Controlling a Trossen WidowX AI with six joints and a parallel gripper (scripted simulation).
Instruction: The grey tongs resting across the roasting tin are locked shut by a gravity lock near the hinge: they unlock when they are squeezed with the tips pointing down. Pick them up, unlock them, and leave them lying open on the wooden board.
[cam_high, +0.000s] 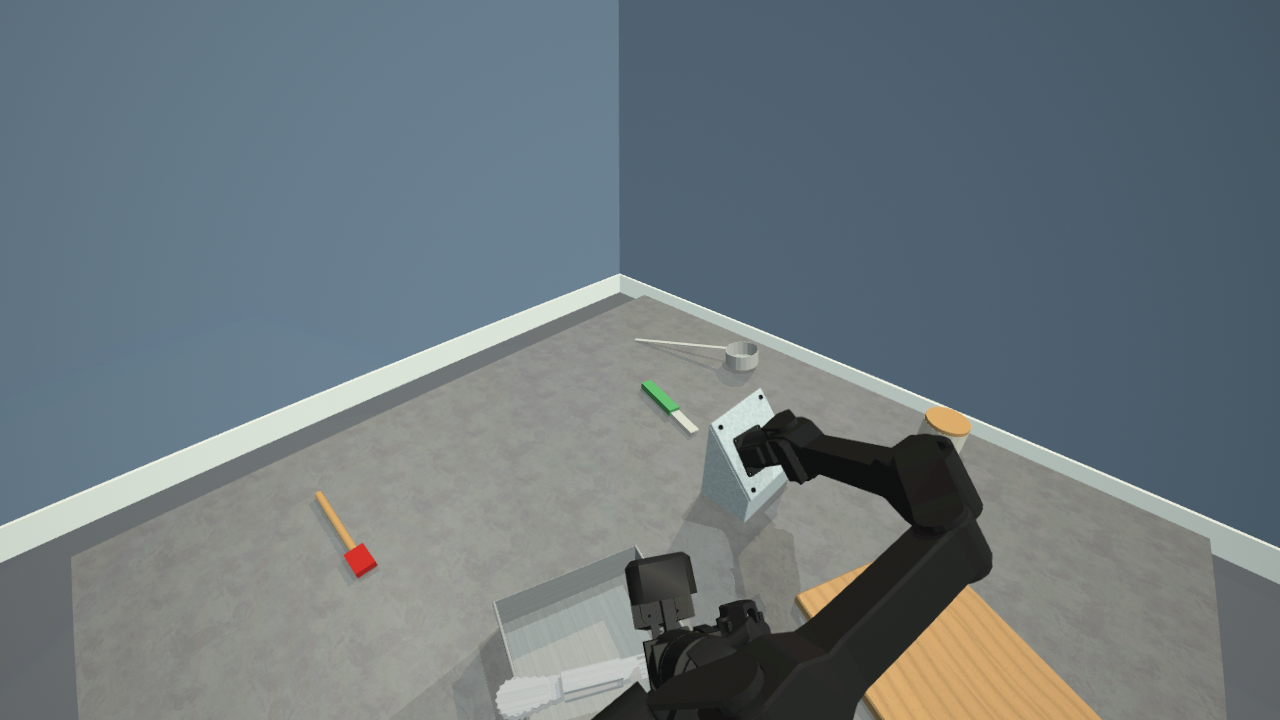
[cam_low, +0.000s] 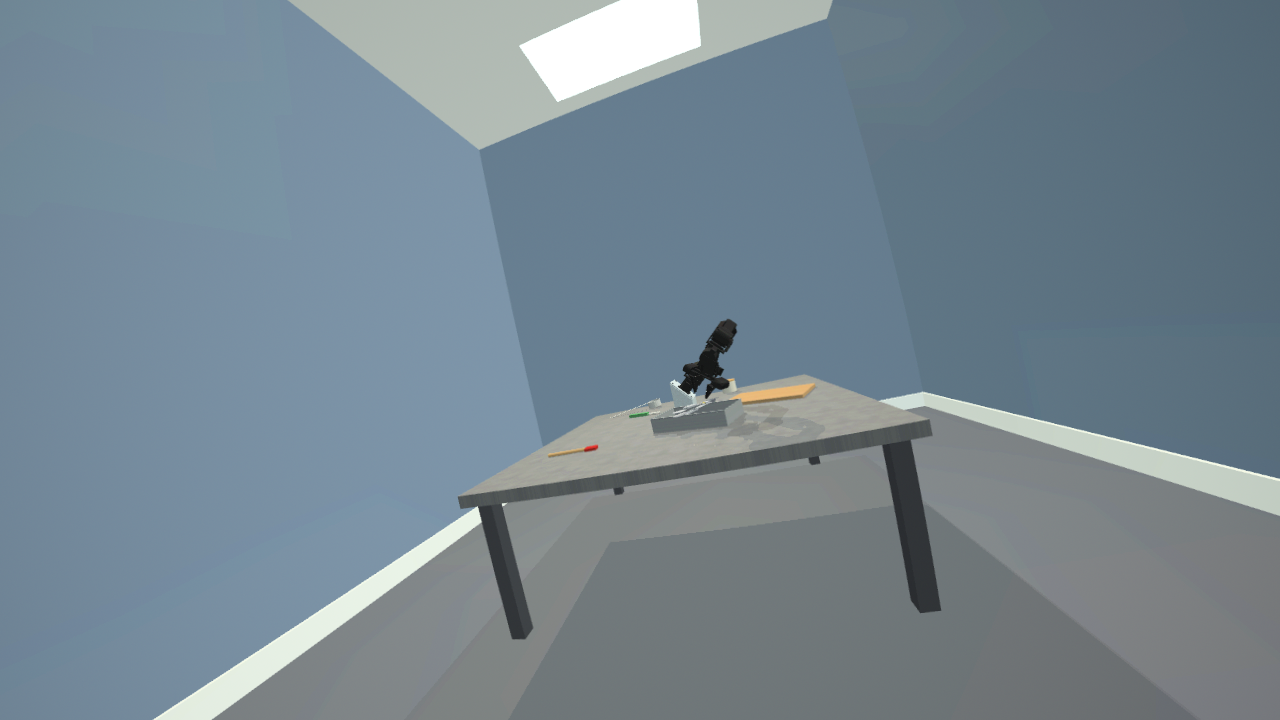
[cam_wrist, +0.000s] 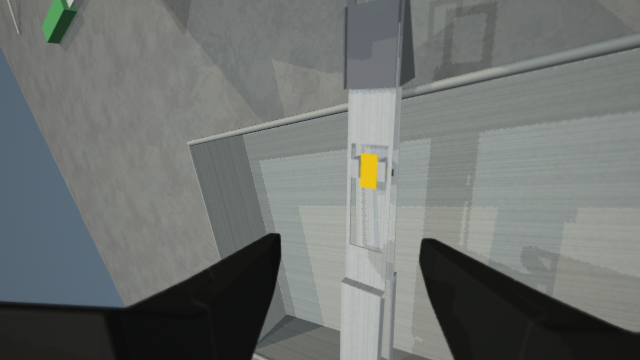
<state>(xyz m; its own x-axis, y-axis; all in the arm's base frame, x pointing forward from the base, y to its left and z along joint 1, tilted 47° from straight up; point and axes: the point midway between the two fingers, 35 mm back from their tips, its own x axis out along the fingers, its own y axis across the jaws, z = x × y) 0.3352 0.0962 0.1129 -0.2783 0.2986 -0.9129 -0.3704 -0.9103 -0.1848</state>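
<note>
Now: the yellow lock piece 20 mm behind my gripper tip and 30 mm below it. Round my gripper tip: wooden lid (700 mm behind, 40 mm to the left, 70 mm below); roasting tin (40 mm ahead, 20 mm to the right, 70 mm below); wooden board (280 mm behind, 250 mm to the left, 90 mm below).
</note>
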